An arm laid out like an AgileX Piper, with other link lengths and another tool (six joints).
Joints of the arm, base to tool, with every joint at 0 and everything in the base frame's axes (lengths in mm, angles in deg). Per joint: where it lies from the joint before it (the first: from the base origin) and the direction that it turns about. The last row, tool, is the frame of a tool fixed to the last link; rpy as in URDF.
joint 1: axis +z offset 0 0 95.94
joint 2: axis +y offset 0 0 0
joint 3: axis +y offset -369.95 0 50.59
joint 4: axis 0.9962 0 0.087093 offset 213.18 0 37.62
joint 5: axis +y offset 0 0 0
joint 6: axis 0.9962 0 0.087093 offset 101.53 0 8.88
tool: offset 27.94 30 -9.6 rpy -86.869 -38.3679 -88.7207
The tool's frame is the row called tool.
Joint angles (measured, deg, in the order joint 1, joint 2, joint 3, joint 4, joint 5, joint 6), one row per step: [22.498 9.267 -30.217 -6.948 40.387 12.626]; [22.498 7.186 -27.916 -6.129 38.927 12.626]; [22.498 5.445 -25.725 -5.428 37.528 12.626]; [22.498 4.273 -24.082 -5.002 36.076 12.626]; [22.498 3.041 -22.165 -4.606 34.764 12.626]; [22.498 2.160 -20.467 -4.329 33.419 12.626]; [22.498 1.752 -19.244 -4.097 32.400 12.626]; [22.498 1.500 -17.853 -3.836 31.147 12.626]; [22.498 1.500 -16.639 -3.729 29.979 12.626]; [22.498 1.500 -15.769 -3.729 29.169 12.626]
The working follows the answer.
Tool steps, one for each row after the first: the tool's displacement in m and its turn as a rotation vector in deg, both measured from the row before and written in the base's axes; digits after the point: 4 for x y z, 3 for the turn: [-0.0031 0.0004 -0.0108 1.085 -0.883 0.507]; [-0.0019 0.0006 -0.0102 0.889 -0.651 0.429]; [-0.0006 0.0007 -0.0067 0.678 -0.774 0.300]; [-0.0004 0.0007 -0.0086 0.529 -0.455 0.264]; [0.0004 0.0008 -0.0071 0.396 -0.403 0.207]; [0.0008 0.0008 -0.0048 0.248 -0.115 0.159]; [0.0013 0.0011 -0.0051 0.236 -0.022 0.178]; [0.0017 0.0010 -0.0042 0.049 0.073 0.110]; [0.0012 0.0006 -0.0031 -0.040 0.050 0.050]
Tool pose at each row, in the base's axes (x y z in m, rotation vector in deg; rounded; the steps above come from the unrounded poses): [-0.0509 0.0017 0.2768 -110.536 37.474 -66.762]; [-0.0540 0.0021 0.2660 -109.074 36.986 -66.655]; [-0.0559 0.0028 0.2558 -107.929 36.612 -66.491]; [-0.0565 0.0034 0.2491 -106.861 36.201 -66.621]; [-0.0569 0.0041 0.2405 -106.135 35.934 -66.571]; [-0.0565 0.0049 0.2334 -105.549 35.690 -66.580]; [-0.0557 0.0057 0.2286 -105.280 35.585 -66.449]; [-0.0544 0.0068 0.2235 -105.087 35.510 -66.232]; [-0.0527 0.0078 0.2193 -105.108 35.466 -66.073]; [-0.0515 0.0084 0.2161 -105.182 35.427 -66.018]

